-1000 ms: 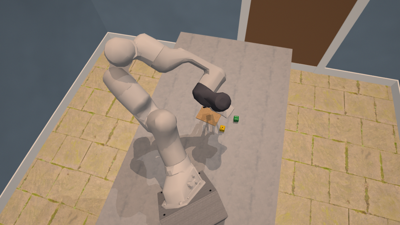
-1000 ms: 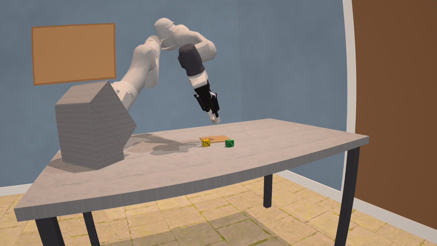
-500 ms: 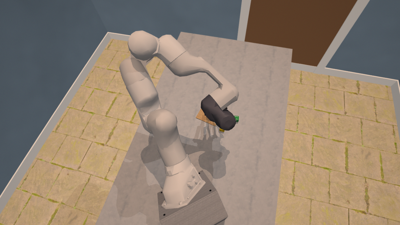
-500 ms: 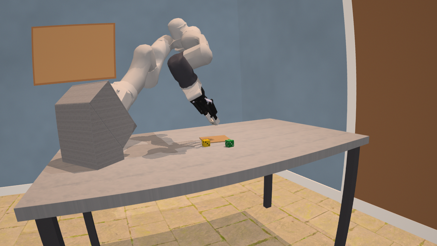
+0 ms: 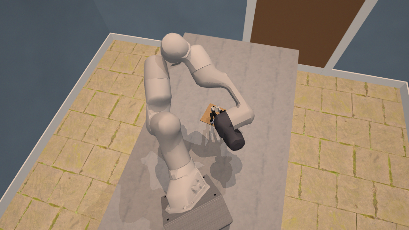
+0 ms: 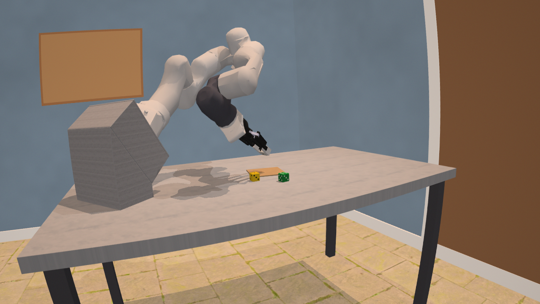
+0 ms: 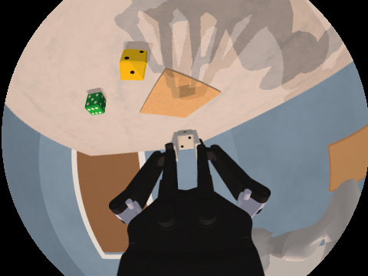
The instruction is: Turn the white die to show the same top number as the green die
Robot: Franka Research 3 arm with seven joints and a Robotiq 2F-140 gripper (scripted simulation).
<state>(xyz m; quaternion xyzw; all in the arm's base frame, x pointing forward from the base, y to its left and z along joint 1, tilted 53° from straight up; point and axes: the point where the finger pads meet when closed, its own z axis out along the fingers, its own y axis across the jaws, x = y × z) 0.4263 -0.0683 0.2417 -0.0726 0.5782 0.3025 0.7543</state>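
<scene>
Now: the mat 20 mm ahead of my hand, 20 mm to the left of it and 100 mm below it. The rest, counted from my hand: white die 10 mm ahead, 10 mm to the left, 10 mm below; then yellow die 60 mm behind, 100 mm to the right, 90 mm below; then green die 40 mm ahead, 150 mm to the right, 90 mm below.
</scene>
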